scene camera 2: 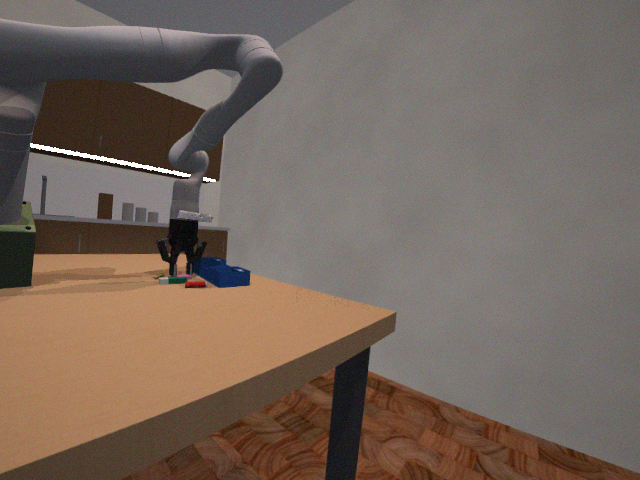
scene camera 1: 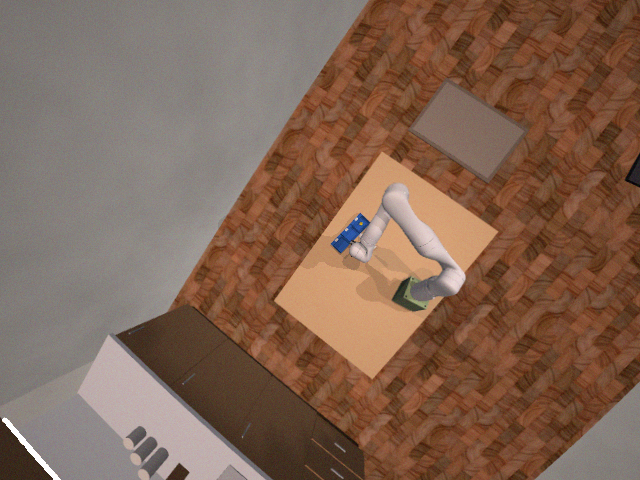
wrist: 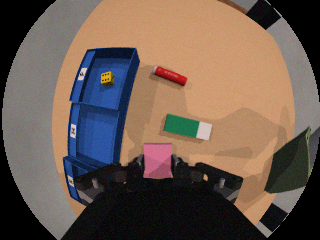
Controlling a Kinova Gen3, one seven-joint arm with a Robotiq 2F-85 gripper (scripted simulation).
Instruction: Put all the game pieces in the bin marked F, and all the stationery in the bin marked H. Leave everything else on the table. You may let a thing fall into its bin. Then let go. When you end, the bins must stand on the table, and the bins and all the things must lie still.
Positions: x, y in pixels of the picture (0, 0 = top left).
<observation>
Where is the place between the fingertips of my gripper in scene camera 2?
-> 181, 276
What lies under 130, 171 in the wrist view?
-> My gripper.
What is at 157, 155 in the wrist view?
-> A pink block.
</observation>
